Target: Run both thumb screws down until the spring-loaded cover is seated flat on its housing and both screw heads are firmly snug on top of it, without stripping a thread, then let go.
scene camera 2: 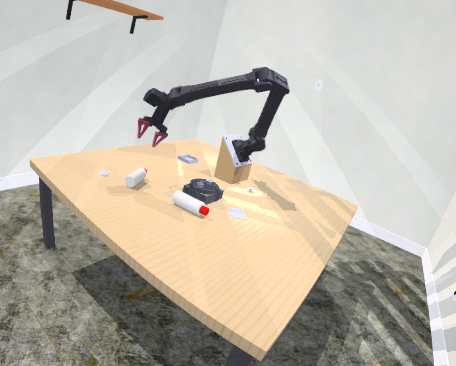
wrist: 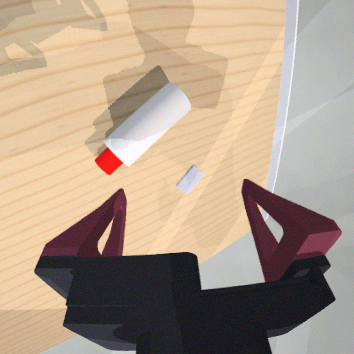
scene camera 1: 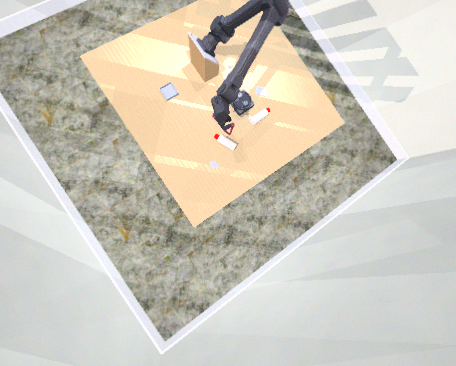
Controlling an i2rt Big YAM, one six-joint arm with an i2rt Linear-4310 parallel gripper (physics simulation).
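Frame: origin at the arm's base, x ahead, y right, z down, level; centimetres.
Seen in the pictures: gripper, fingertip midpoint: (scene camera 2: 145,142) (wrist: 183,189) (scene camera 1: 225,129); arm's base at its link origin: (scene camera 2: 239,151) (scene camera 1: 205,49).
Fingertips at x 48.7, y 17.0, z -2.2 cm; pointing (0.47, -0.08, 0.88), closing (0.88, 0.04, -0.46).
Offsets run from my fingertips to a thing's top centre.
The dark housing with its cover @[dx -14.9, dy -24.1, dz +12.0 cm] (scene camera 1: 243,103) (scene camera 2: 203,191) stands on the table near the arm's base. Light round marks show on its top in both scene views, but they are too small to tell how far down the screws or the cover are. The housing does not show in the wrist view. My gripper (scene camera 1: 222,125) (scene camera 2: 147,141) (wrist: 183,189) is open and empty, its two dark red fingers wide apart. It hangs well above the table, off to the side of the housing and near one white bottle, touching nothing.
A white red-capped bottle @[dx +2.4, dy +0.1, dz +12.6 cm] (scene camera 1: 226,142) (scene camera 2: 136,178) (wrist: 150,124) lies below the gripper, near a small pale tile @[dx +11.1, dy +14.0, dz +17.3 cm] (scene camera 1: 214,164) (scene camera 2: 104,173) (wrist: 190,179). Another bottle @[dx -0.6, dy -30.2, dz +12.6 cm] (scene camera 1: 260,116) (scene camera 2: 189,202) lies beside the housing, near a pale card @[dx -15.6, dy -42.1, dz +17.3 cm] (scene camera 1: 261,91) (scene camera 2: 237,213). A grey tray @[dx -45.0, dy +13.2, dz +15.6 cm] (scene camera 1: 169,91) (scene camera 2: 188,159) lies farther off.
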